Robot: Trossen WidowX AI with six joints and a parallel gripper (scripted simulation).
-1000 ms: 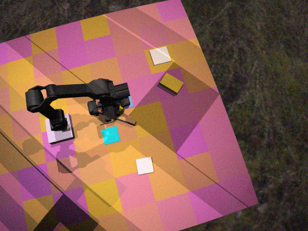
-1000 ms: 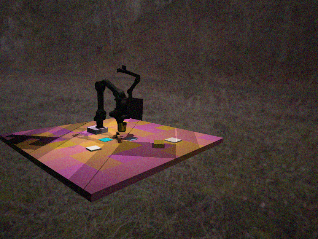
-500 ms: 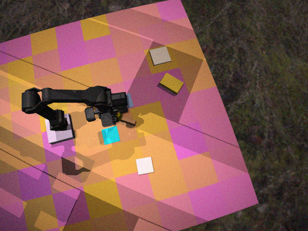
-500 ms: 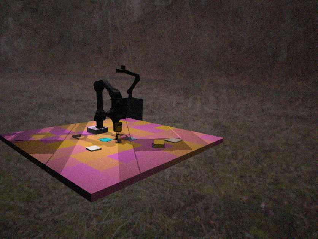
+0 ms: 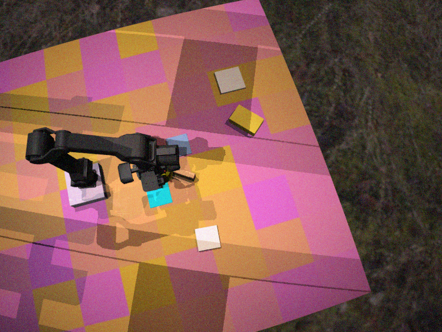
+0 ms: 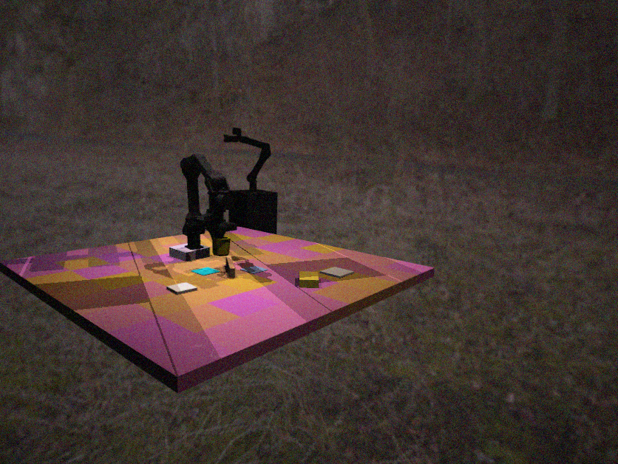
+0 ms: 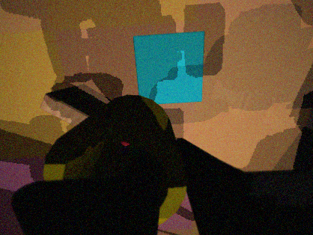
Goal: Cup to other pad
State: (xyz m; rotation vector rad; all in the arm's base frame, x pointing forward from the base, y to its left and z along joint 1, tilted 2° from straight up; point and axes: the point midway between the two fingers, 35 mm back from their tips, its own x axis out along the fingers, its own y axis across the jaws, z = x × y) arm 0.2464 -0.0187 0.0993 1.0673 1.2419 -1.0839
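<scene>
The cyan pad lies 50 mm to the right of my gripper tip and 110 mm below it. Round my gripper tip: wooden bar (40 mm ahead, 40 mm to the left, 90 mm below); red marble (30 mm ahead, 10 mm to the left, 20 mm below); yellow cup (20 mm ahead).
</scene>
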